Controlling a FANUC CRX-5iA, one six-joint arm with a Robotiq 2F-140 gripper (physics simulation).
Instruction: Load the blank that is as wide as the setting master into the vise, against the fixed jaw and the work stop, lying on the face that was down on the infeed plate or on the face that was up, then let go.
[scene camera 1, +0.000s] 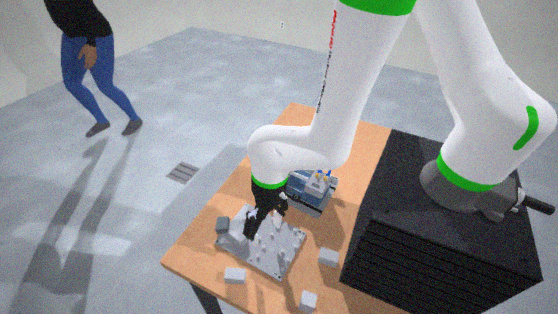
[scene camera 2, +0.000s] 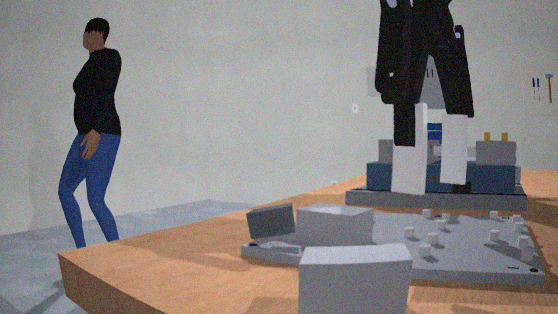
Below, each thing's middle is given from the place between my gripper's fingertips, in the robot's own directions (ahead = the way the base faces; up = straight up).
Now: hand 50 mm above the grey infeed plate (scene camera 2: 463, 253) and 20 mm short of it.
